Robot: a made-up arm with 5 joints.
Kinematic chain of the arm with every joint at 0, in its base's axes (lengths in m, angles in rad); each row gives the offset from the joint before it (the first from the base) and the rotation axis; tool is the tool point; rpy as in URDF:
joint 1: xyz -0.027 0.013 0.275 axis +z
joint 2: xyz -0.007 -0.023 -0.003 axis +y
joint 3: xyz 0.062 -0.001 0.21 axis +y
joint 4: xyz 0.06 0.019 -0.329 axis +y
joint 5: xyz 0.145 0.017 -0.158 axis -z
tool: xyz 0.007 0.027 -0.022 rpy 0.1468 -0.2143 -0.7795
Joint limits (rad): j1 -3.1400..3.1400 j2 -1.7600..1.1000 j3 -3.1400..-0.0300 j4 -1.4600..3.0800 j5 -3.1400..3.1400
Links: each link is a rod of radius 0.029 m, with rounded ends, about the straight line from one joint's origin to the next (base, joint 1, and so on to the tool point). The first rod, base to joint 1, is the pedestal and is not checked.
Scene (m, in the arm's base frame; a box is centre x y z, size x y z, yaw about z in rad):
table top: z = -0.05
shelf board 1: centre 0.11 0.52 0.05 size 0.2 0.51 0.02 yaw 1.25
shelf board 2: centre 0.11 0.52 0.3 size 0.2 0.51 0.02 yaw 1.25
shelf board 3: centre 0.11 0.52 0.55 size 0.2 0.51 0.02 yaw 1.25
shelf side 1: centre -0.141 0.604 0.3 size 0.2 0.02 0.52 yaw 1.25
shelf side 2: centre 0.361 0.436 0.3 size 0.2 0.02 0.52 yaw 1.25
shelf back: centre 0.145 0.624 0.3 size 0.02 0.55 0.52 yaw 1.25
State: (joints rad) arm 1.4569 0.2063 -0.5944 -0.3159 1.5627
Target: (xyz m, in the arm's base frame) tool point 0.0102 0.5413 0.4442
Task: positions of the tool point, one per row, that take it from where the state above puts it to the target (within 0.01 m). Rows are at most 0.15 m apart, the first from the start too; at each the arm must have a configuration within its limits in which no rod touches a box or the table.
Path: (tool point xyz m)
1: 0.0027 0.4801 0.1442
2: -0.0178 0.4181 0.1440
3: -0.0334 0.3516 0.1572
4: -0.0387 0.3809 0.2476
5: -0.0440 0.3861 0.3454
6: -0.0483 0.3654 0.4442
7: -0.0337 0.4291 0.4474
8: -0.0140 0.4880 0.4473
9: 0.0102 0.5413 0.4442

